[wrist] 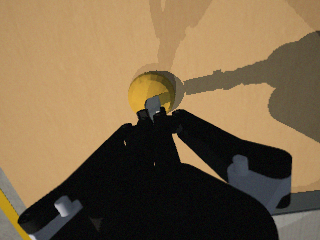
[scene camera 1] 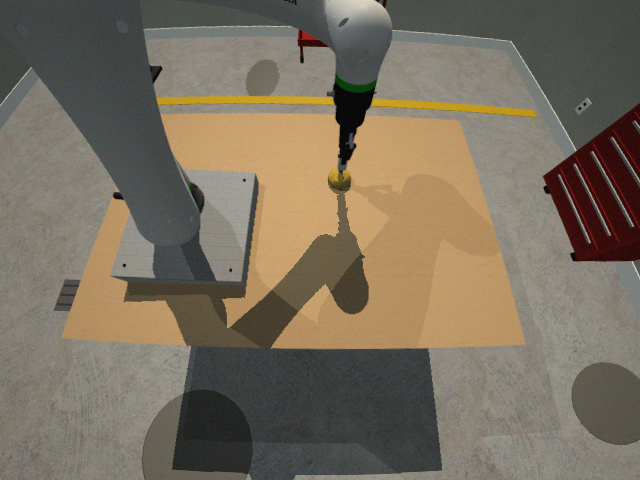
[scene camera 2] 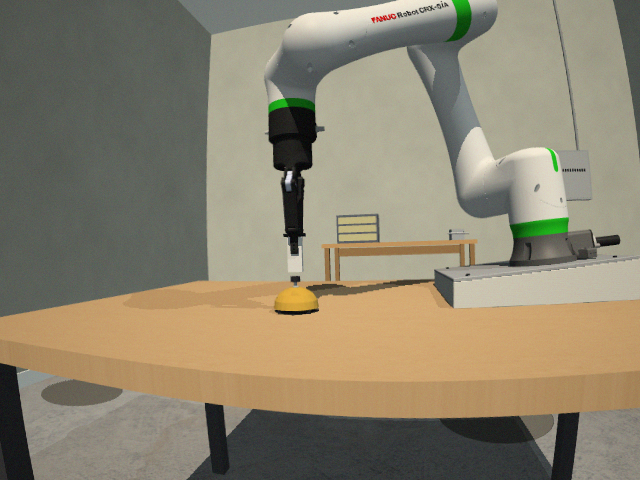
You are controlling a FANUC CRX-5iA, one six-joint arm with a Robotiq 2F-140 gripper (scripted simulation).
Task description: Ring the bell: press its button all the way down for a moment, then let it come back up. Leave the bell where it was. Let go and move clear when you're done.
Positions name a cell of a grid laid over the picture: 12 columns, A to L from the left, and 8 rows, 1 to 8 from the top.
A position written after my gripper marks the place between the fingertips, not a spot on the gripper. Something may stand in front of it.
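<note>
Yellow dome bell (scene camera 2: F6), (wrist: F3). My gripper (scene camera 2: F5), (wrist: F4), (scene camera 1: G3).
</note>
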